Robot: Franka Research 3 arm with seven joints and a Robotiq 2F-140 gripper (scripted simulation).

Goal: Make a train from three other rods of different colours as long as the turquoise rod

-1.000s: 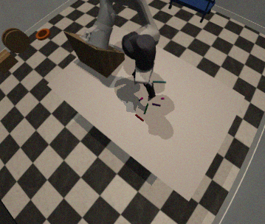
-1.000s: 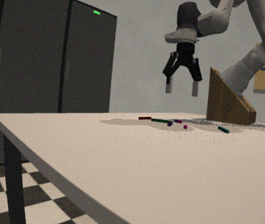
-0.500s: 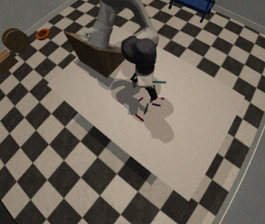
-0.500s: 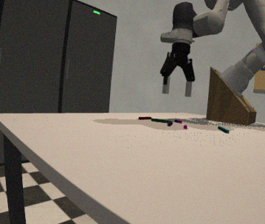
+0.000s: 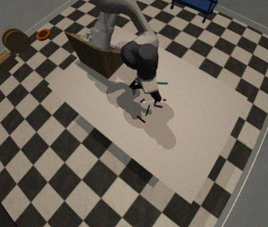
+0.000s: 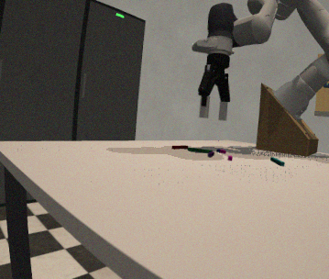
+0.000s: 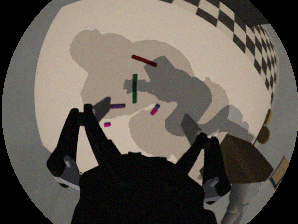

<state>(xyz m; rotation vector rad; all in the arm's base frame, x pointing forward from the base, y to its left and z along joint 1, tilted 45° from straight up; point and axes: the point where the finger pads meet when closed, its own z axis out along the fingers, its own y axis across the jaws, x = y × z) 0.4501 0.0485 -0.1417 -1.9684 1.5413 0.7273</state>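
The red rod lies 11 cm below my hand, 9 cm to the right of it and 5 cm ahead of it. From my hand the other things lie so: purple rod: 11 cm below, 8 cm ahead, 6 cm to the left; then blue rod: 11 cm below, 3 cm behind, 1 cm to the left; then green rod: 11 cm below, 4 cm ahead, 1 cm to the right.
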